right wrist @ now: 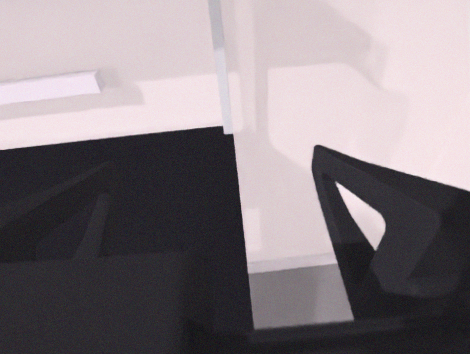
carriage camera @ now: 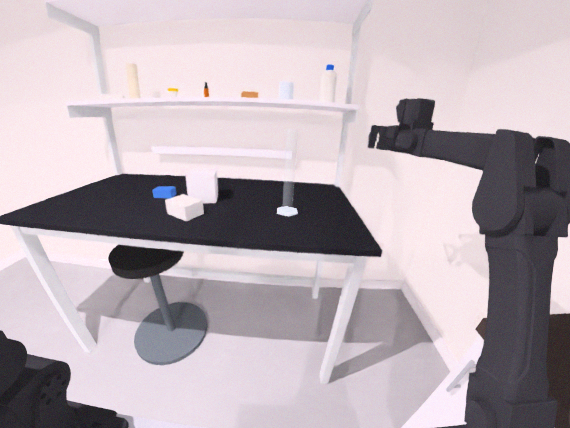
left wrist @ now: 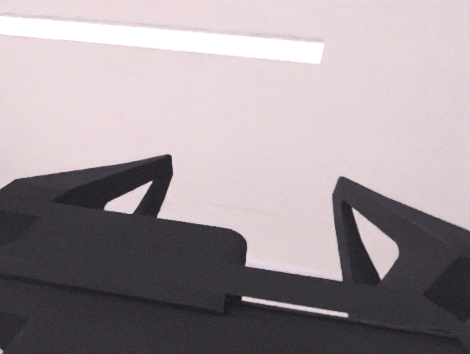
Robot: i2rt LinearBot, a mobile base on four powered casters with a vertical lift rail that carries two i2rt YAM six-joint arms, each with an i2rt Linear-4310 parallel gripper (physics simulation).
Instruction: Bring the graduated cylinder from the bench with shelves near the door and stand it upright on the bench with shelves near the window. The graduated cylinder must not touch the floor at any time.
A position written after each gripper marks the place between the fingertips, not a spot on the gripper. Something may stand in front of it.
Observation:
In view: the left gripper [left wrist: 252, 174], the right gripper [carriage camera: 382, 138] and a graduated cylinder [carriage camera: 291, 134].
The right gripper shows as well in the right wrist view [right wrist: 215, 163]. The left wrist view does not show the graduated cylinder: it is out of frame.

